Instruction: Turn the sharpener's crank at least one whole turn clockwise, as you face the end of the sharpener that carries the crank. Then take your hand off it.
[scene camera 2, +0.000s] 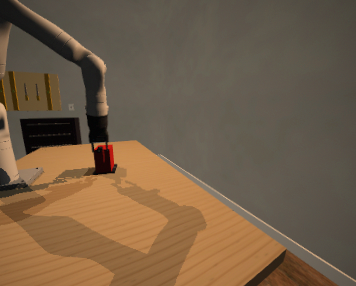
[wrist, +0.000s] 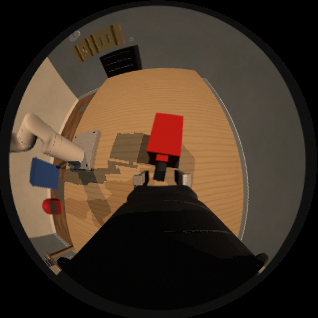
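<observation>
The red sharpener (scene camera 2: 104, 159) (wrist: 166, 134) stands upright on the wooden table, on a dark base. Its crank shows in the wrist view, with a short red arm (wrist: 162, 157) at the sharpener's near end and a black handle (wrist: 160, 171) pointing toward the gripper. My gripper (scene camera 2: 99, 147) (wrist: 161, 175) is open, pointing down at the crank end. The handle's end lies between the spread fingertips in the wrist view, with a gap on each side and nothing gripped. Details of the crank are hidden behind the fingers in the scene view.
The wooden table (scene camera 2: 225, 240) (wrist: 215, 125) carries the robot's grey base plate (scene camera 2: 34, 176) (wrist: 93, 142) to the left of the sharpener. A black cabinet (scene camera 2: 50, 132) (wrist: 121, 61) stands beyond the table. A blue box (wrist: 44, 173) and a red object (wrist: 51, 206) show at the left in the wrist view.
</observation>
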